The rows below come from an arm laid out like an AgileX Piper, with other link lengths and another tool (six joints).
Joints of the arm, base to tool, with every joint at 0 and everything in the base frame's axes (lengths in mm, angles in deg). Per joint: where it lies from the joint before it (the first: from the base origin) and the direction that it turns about. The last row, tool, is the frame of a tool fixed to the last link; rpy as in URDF.
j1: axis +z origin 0 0 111.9
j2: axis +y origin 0 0 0
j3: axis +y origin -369.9 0 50.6
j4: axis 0.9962 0 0.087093 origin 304.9 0 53.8
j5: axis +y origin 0 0 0
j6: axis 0.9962 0 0.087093 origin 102.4 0 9
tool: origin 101.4 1 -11.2 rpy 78.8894 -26.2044 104.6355
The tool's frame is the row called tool.
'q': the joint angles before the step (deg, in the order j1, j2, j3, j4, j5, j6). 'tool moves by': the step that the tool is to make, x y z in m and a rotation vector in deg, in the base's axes. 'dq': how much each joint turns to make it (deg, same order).
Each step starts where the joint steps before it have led.
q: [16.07, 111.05, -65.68, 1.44, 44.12, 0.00]
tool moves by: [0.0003, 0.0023, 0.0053, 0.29, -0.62, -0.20]
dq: [0.23, -0.66, -0.07, 0.09, 0.05, 0.38]
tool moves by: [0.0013, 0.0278, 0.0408, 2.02, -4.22, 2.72]
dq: [3.13, -4.06, -2.08, 0.74, 1.50, 0.00]
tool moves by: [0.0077, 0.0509, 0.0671, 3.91, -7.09, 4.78]
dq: [5.16, -3.93, -6.69, 1.03, 2.59, 0.00]
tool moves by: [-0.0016, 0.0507, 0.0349, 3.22, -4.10, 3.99]
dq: [5.19, -0.43, -5.08, 0.63, 0.35, 1.07]
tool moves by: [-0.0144, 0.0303, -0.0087, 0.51, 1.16, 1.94]
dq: [3.67, 1.26, -0.26, 0.37, -0.38, 1.75]
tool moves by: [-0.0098, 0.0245, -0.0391, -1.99, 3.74, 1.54]
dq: [2.89, 4.56, -0.06, 0.00, -0.37, 1.42]
